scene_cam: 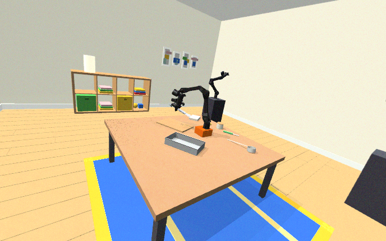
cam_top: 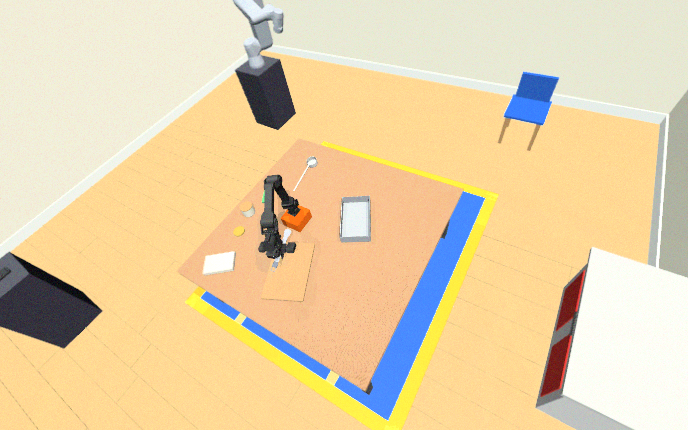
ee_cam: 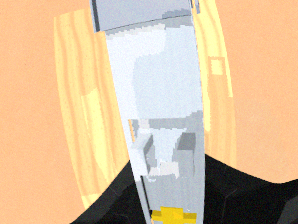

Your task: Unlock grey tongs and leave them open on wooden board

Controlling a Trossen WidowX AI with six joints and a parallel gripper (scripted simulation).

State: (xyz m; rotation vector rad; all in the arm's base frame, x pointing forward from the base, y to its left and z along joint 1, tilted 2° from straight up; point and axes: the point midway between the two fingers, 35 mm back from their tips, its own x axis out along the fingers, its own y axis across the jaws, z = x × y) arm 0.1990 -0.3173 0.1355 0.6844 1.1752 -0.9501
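Now: the wooden board 160 mm below my gripper tip, 10 mm to the left of it and 10 mm behind it. From my gripper tip the other things lie so: roasting tin (490 mm to the left, 150 mm ahead, 140 mm below); then yellow lock piece (40 mm above, 10 mm to the left, 10 mm behind); then white block (410 mm behind, 160 mm to the right, 150 mm below).
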